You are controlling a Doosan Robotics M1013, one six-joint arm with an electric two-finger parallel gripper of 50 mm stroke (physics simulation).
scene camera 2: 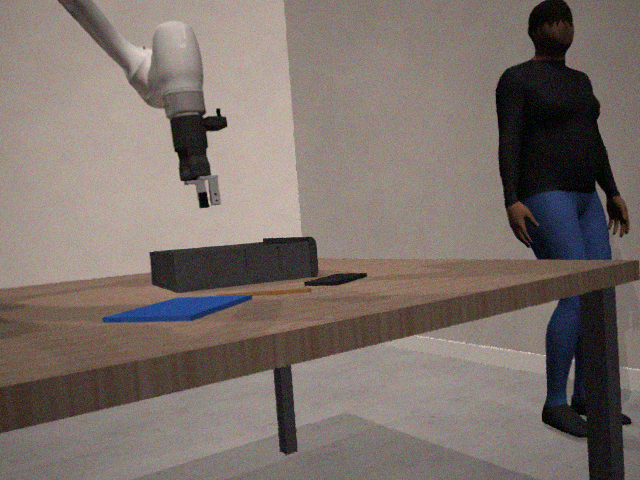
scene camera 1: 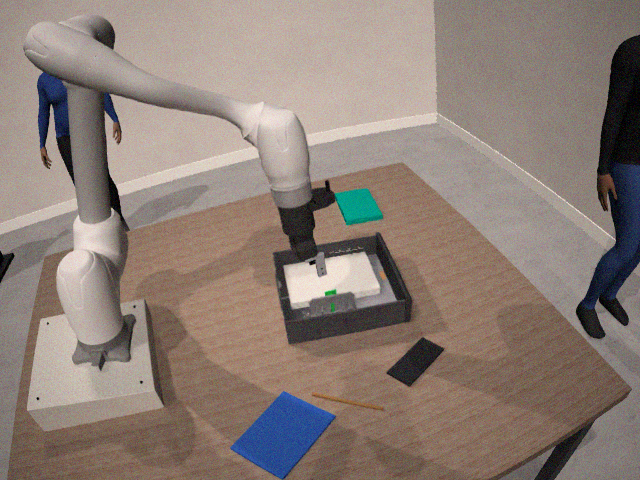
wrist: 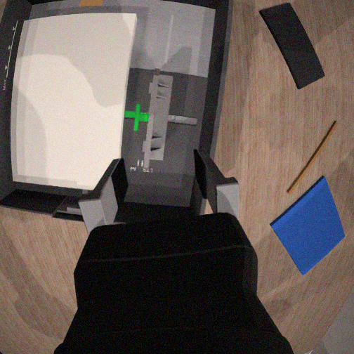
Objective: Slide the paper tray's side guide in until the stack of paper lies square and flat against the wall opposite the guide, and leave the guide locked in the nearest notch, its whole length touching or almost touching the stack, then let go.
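Pixels of known places: gripper, between the fingertips: (scene camera 2: 210,206) (scene camera 1: 318,269); arm's base, origin of its link: (scene camera 1: 105,340).
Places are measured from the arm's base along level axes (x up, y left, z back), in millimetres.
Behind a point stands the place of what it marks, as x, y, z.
Observation:
The paper tray (scene camera 1: 351,322) @[-38, -28, -680] (scene camera 2: 222,266) @[-34, -27, -614] (wrist: 219,60) stands on the table. The white stack of paper (scene camera 1: 341,273) @[-38, 177, -698] (wrist: 70,105) lies in it, close to the wall opposite the guide; whether it lies flush there I cannot tell. The grey side guide (scene camera 1: 320,305) @[-25, 44, -614] (wrist: 159,117) stands upright, roughly parallel to the stack. In the wrist view a strip of tray floor with a green mark shows between them, so they are apart. My gripper (scene camera 1: 316,264) @[101, 38, -616] (scene camera 2: 209,200) @[101, 38, -616] (wrist: 159,167) is open and empty, well above the tray. In scene camera 2 the tray wall hides stack and guide.
A black flat block (scene camera 1: 415,361) @[-72, -181, -809] (scene camera 2: 336,279) @[-72, -217, -791] (wrist: 292,46), an orange pencil (scene camera 1: 347,401) @[-73, -256, -619] (wrist: 312,156) and a blue folder (scene camera 1: 283,434) @[-72, -322, -458] (scene camera 2: 178,308) @[-72, -351, -442] (wrist: 310,227) lie on the guide's side of the tray. A teal book (scene camera 1: 359,206) @[-62, 555, -845] lies behind it. A person (scene camera 1: 622,180) (scene camera 2: 553,155) stands beyond the table.

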